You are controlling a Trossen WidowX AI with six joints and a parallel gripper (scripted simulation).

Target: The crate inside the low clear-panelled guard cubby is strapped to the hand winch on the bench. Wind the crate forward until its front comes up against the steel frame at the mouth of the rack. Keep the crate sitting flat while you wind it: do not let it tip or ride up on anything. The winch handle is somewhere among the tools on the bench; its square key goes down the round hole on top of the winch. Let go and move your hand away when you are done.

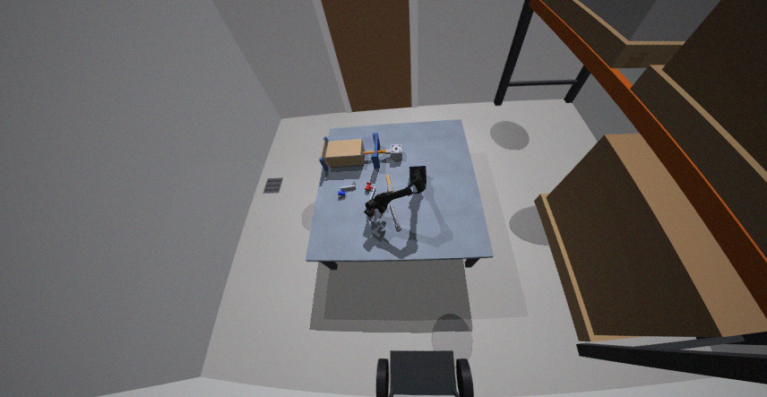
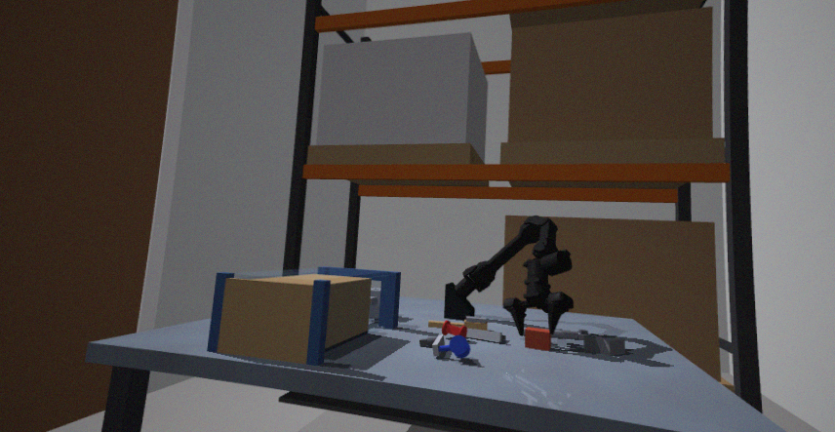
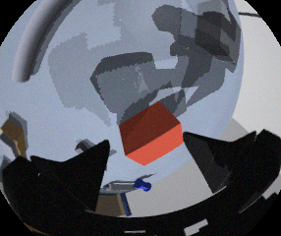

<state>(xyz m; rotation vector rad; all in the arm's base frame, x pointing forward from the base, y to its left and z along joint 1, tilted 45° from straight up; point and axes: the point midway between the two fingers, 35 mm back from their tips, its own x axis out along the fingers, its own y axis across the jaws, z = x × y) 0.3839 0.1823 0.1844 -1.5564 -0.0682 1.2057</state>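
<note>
Right now the winch handle is 16 cm to the right of my gripper tip, 1 cm below it and 1 cm behind it. Round my gripper tip: grey block 17 cm to the left, 5 cm behind, 1 cm below; then wood-handled tool 22 cm to the right, 15 cm behind, 1 cm below; then red knob 21 cm to the right, 1 cm below, 1 cm ahead.
</note>
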